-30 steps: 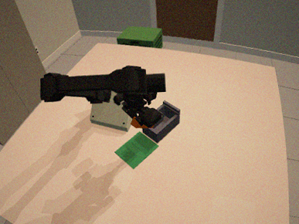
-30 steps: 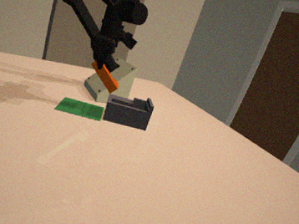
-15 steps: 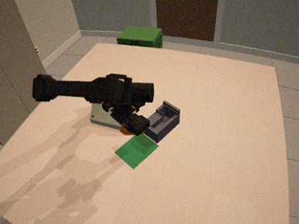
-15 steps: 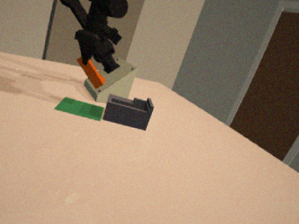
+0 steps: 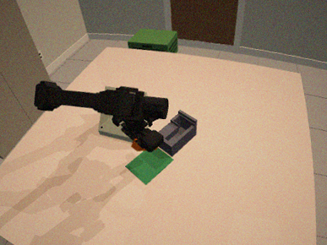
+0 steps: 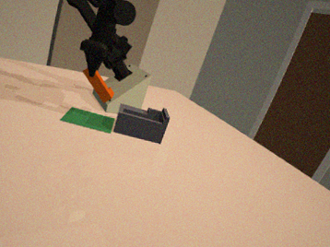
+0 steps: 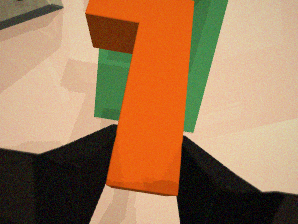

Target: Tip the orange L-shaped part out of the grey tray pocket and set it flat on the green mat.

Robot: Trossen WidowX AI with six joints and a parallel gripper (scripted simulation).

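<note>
Now: the green mat 10 mm ahead of my gripper tip, 20 mm to the left of it and 150 mm below it. The rest, counted from my gripper tip: orange L-shaped part 40 mm to the left, 30 mm below.
</note>
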